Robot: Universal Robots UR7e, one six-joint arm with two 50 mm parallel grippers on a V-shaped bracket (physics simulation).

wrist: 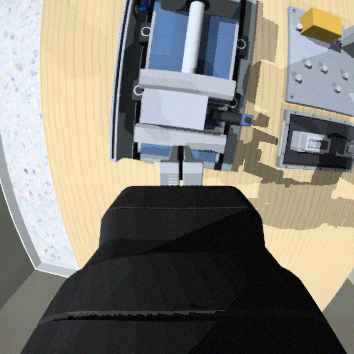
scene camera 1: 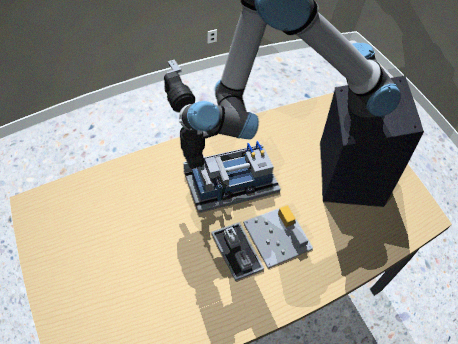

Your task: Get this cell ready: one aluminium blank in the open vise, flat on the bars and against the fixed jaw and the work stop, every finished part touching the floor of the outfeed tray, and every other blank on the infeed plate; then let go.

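Frame: origin at the arm's base, x ahead, y left, z up, level; centimetres.
Where they show: end effector, tool point: [wrist: 180, 160] [scene camera 1: 200, 165].
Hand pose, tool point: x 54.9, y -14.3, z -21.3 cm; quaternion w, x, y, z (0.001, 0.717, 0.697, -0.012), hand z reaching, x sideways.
Things, the pixels of their top centre, and the offset from my tool point. "*": a spot on its surface instead.
- vise, middle of its top: [wrist: 187, 41] [scene camera 1: 233, 163] dx -11.5, dy +1.0, dz -4.1 cm
- light grey aluminium blank, middle of its top: [wrist: 173, 108] [scene camera 1: 212, 164] dx -4.5, dy -0.5, dz -2.4 cm
- black work stop, middle of its top: [wrist: 226, 115] dx -3.8, dy +5.0, dz -4.4 cm
- dark outfeed tray, surface spot: [wrist: 281, 145] * dx +0.5, dy +17.2, dz -13.0 cm
- grey block, middle of its top: [scene camera 1: 300, 234] dx -19.8, dy +32.7, dz -9.6 cm
- infeed plate, middle of its top: [wrist: 333, 63] [scene camera 1: 278, 234] dx -14.9, dy +27.8, dz -13.2 cm
- yellow block, middle of its top: [wrist: 327, 20] [scene camera 1: 287, 213] dx -20.4, dy +23.6, dz -9.6 cm
The vise [scene camera 1: 261, 167] [wrist: 220, 55] lies along the table. A light grey aluminium blank [scene camera 1: 214, 164] [wrist: 172, 109] sits between its inner jaw [wrist: 187, 85] and outer jaw [wrist: 180, 138]. The black work stop [wrist: 227, 118] is at the blank's right end in the wrist view; exact contact cannot be told. My gripper [scene camera 1: 196, 164] [wrist: 181, 160] is shut and empty, at the outer side of the outer jaw. Finished parts [scene camera 1: 231, 234] [scene camera 1: 244, 260] [wrist: 305, 142] stand in the dark outfeed tray [wrist: 281, 145]; their undersides are hidden. A grey block [scene camera 1: 300, 237] is on the infeed plate [scene camera 1: 260, 240] [wrist: 300, 90].
A yellow block [scene camera 1: 287, 216] [wrist: 321, 25] sits at the infeed plate's edge. Blue and yellow fittings [scene camera 1: 255, 148] rise from the vise's end block. The dark robot pedestal [scene camera 1: 365, 155] stands at the right. The second gripper [scene camera 1: 175, 82] points up and away from the table.
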